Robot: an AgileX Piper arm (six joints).
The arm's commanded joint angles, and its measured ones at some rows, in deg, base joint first. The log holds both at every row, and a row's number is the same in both.
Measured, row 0: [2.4, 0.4, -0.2, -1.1, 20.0, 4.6]
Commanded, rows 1 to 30: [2.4, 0.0, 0.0, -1.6, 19.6, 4.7]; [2.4, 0.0, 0.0, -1.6, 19.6, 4.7]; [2.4, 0.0, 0.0, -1.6, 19.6, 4.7]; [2.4, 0.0, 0.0, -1.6, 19.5, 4.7]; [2.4, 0.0, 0.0, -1.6, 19.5, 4.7]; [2.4, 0.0, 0.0, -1.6, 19.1, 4.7]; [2.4, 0.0, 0.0, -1.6, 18.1, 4.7]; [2.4, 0.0, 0.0, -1.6, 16.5, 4.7]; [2.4, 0.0, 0.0, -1.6, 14.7, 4.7]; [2.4, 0.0, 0.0, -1.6, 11.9, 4.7]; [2.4, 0.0, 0.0, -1.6, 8.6, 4.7]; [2.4, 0.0, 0.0, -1.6, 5.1, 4.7]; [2.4, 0.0, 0.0, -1.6, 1.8, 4.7]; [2.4, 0.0, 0.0, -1.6, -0.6, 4.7]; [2.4, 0.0, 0.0, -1.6, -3.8, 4.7]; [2.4, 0.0, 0.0, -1.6, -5.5, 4.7]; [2.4, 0.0, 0.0, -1.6, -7.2, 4.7]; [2.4, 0.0, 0.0, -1.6, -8.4, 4.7]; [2.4, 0.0, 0.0, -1.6, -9.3, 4.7]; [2.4, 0.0, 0.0, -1.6, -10.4, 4.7]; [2.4, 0.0, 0.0, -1.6, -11.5, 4.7]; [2.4, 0.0, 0.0, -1.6, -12.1, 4.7]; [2.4, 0.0, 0.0, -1.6, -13.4, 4.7]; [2.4, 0.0, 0.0, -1.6, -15.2, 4.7]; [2.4, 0.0, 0.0, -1.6, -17.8, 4.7]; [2.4, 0.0, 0.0, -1.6, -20.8, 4.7]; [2.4, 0.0, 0.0, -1.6, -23.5, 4.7]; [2.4, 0.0, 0.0, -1.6, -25.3, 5.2]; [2.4, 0.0, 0.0, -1.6, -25.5, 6.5]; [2.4, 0.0, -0.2, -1.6, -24.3, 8.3]
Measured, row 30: [2.4, 0.3, -0.2, -1.1, -20.7, 5.0]
